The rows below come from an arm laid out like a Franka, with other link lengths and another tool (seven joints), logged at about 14 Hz.
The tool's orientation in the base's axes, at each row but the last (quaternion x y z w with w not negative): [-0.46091, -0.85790, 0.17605, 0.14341]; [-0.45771, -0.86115, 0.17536, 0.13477]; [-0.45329, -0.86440, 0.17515, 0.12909]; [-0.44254, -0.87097, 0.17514, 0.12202]
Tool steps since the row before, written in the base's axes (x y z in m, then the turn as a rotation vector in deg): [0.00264, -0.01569, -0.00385, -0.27, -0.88, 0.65]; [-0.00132, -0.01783, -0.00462, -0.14, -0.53, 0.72]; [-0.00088, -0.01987, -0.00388, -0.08, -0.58, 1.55]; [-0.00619, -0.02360, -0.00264, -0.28, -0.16, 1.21]
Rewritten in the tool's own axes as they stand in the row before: [-0.01493, -0.00442, 0.00504, -0.54, -0.93, -0.32]; [-0.01451, -0.00828, 0.00787, -0.32, -0.69, -0.50]; [-0.01623, -0.00951, 0.00754, -0.34, -1.02, -1.26]; [-0.01577, -0.01633, 0.00933, 0.10, -0.79, -0.97]
